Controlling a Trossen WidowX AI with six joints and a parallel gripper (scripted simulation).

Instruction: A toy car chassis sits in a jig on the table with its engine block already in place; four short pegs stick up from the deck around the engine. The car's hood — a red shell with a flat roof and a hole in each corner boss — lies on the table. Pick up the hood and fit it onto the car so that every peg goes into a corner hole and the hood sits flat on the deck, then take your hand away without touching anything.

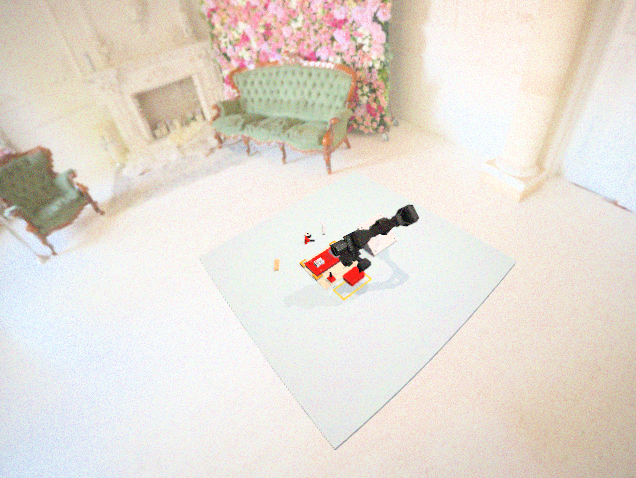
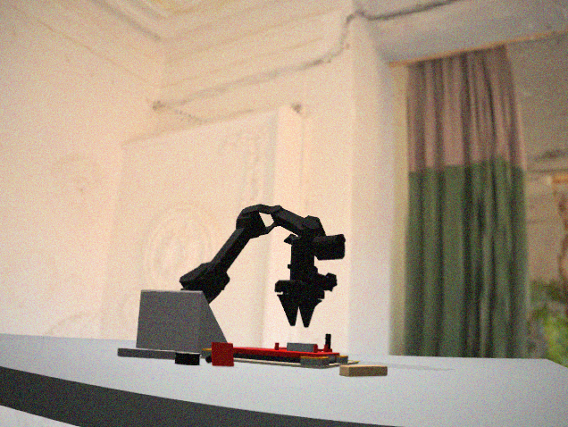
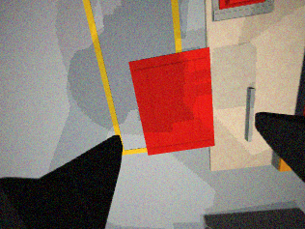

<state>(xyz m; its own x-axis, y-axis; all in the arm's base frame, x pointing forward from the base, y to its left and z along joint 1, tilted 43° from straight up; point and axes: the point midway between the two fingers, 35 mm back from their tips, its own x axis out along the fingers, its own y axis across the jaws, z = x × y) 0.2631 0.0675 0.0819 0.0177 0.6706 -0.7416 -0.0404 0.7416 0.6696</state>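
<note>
My gripper tip is now 6 cm above the red hood. From my gripper tip the other things lie so: wooden block: 35 cm to the right, 25 cm ahead, 7 cm below; then grey engine block: 18 cm to the right, 8 cm ahead, 5 cm below.
</note>
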